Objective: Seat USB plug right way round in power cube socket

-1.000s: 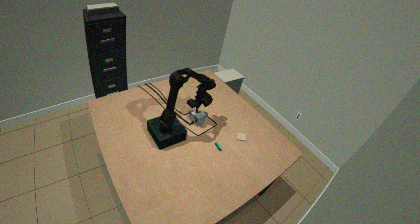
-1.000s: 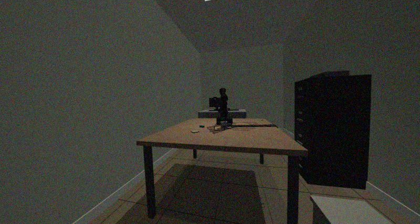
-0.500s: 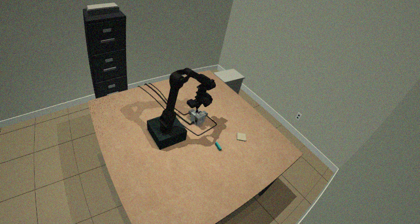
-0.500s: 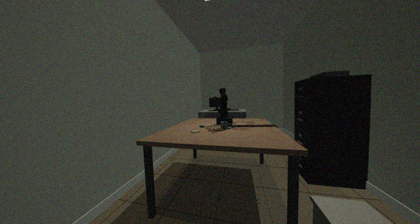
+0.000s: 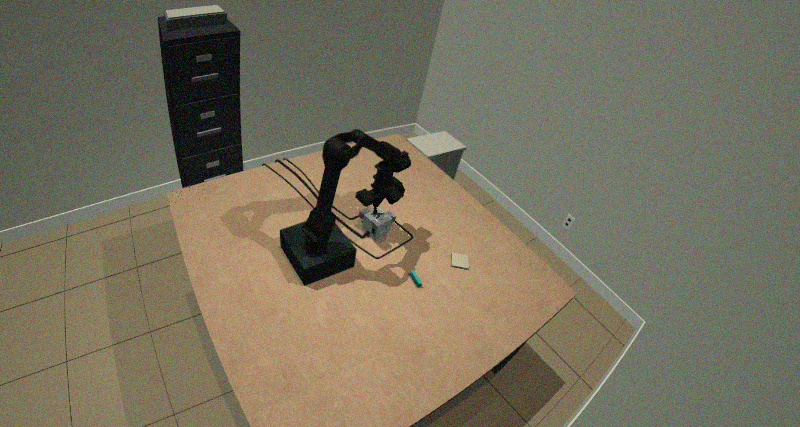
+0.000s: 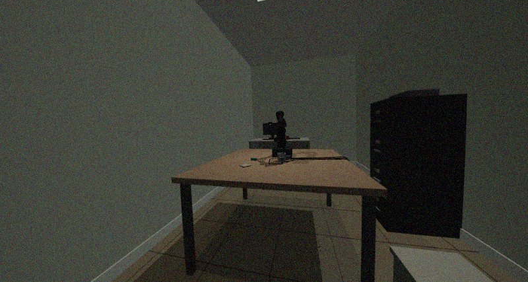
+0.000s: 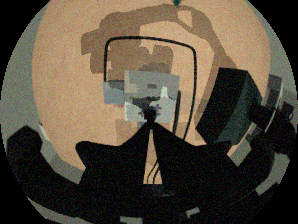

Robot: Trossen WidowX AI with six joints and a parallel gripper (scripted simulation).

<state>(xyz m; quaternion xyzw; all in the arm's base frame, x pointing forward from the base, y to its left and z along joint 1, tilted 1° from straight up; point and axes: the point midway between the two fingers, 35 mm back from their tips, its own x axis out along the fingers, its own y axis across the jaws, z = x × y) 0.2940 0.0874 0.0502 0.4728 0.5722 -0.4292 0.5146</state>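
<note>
The dark USB plug is 2 cm below my gripper tip. The rest, counted from my gripper tip: flat beige pad (30 cm to the right, 22 cm ahead, 10 cm below); teal marker (30 cm to the right, 10 cm below).
</note>
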